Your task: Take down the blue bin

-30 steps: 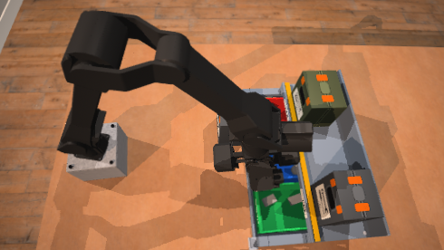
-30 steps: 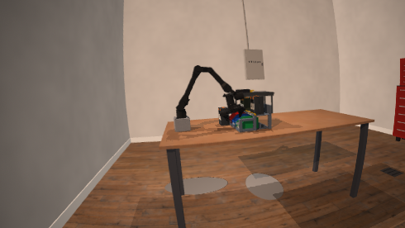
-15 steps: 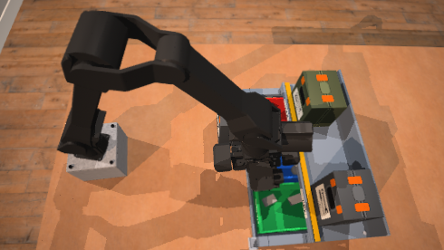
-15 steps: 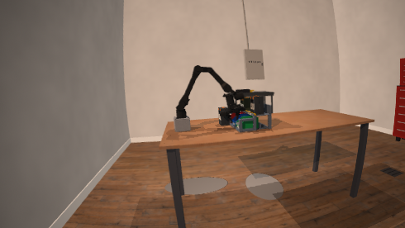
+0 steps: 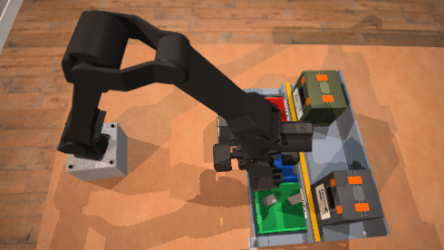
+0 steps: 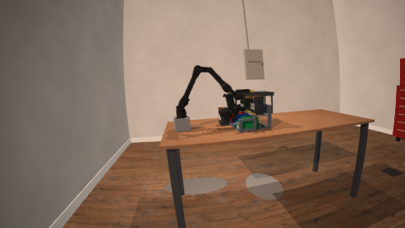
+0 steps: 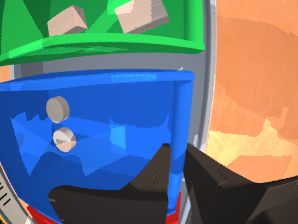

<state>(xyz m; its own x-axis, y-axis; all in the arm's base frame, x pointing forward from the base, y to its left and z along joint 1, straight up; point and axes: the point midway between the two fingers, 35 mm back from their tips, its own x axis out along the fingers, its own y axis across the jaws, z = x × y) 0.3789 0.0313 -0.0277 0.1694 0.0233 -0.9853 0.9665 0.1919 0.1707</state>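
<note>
The blue open bin is 70 mm ahead of my hand, 20 mm below it and 10 mm to the left of it. Also, from my hand: red bin 120 mm to the left, 40 mm ahead, 20 mm below; green bin 100 mm to the right, 80 mm ahead, 20 mm below; yellow rail 90 mm ahead, 50 mm above, 20 mm to the left.
</note>
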